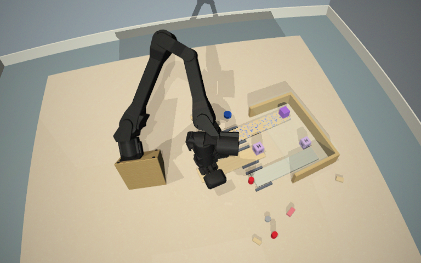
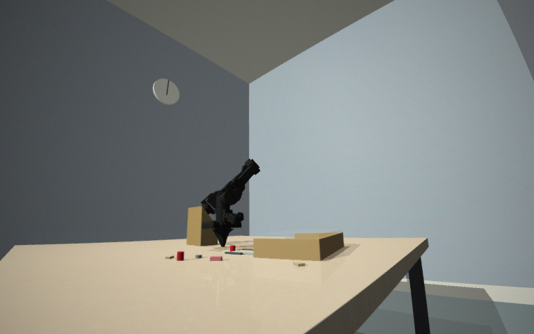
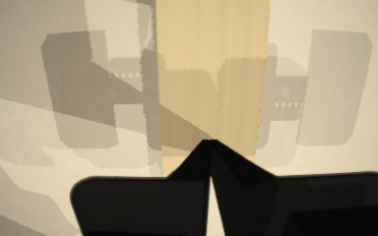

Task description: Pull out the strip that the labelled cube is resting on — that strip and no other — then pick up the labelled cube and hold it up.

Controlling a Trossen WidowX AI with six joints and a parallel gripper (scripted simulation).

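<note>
Right now the pale strip is 27 cm ahead of my gripper tip and 1 cm to the right of it. Also, from my gripper tip: blue cylinder (11 cm ahead, 24 cm to the left).
</note>
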